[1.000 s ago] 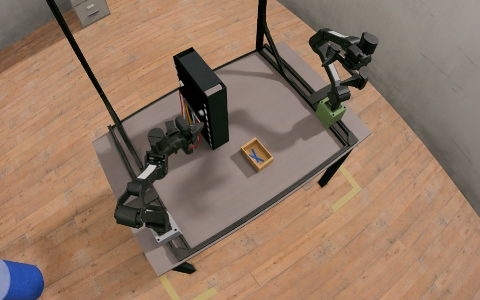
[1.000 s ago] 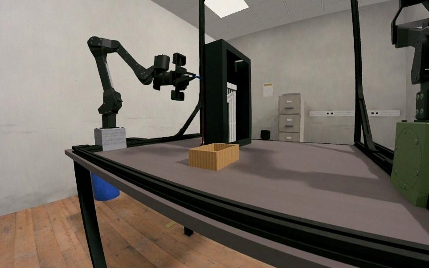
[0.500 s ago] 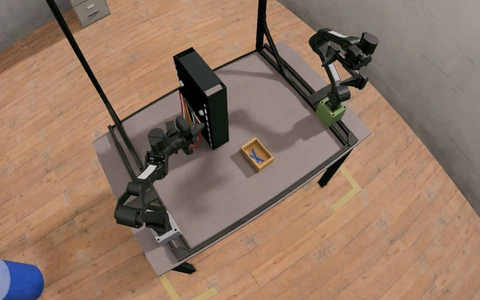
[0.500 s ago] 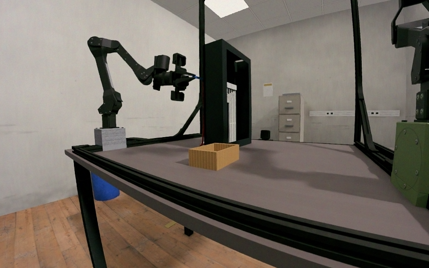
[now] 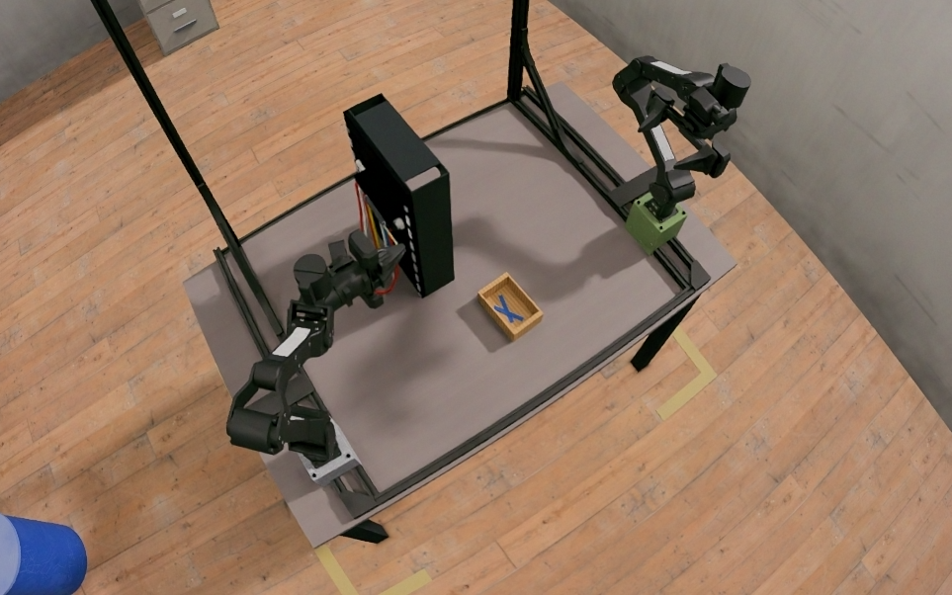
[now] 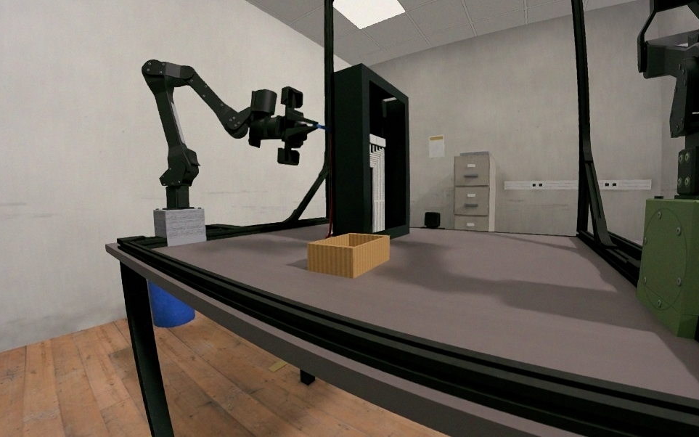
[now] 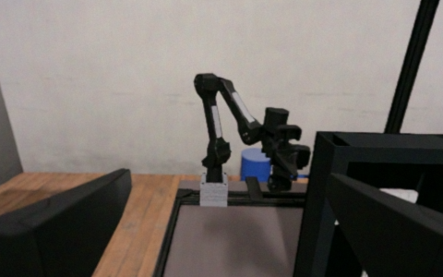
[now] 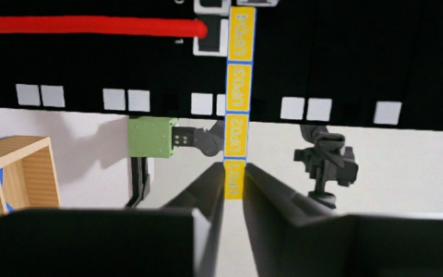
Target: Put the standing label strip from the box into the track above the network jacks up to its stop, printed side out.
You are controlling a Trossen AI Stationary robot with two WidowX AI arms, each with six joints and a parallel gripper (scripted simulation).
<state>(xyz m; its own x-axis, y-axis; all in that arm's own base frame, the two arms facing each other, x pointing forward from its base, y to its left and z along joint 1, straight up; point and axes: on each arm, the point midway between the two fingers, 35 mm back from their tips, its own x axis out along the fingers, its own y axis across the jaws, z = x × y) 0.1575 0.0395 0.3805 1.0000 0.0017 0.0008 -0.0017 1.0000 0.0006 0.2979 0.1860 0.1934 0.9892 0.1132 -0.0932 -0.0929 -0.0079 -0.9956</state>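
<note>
Now: right hand 30 mm past the label strip and 30 mm to the right of it. The rest, counted from my right hand: wooden box 120 mm ahead, 200 mm to the left, 270 mm below; black patch panel 140 mm behind, 70 mm to the left, 80 mm below.
</note>
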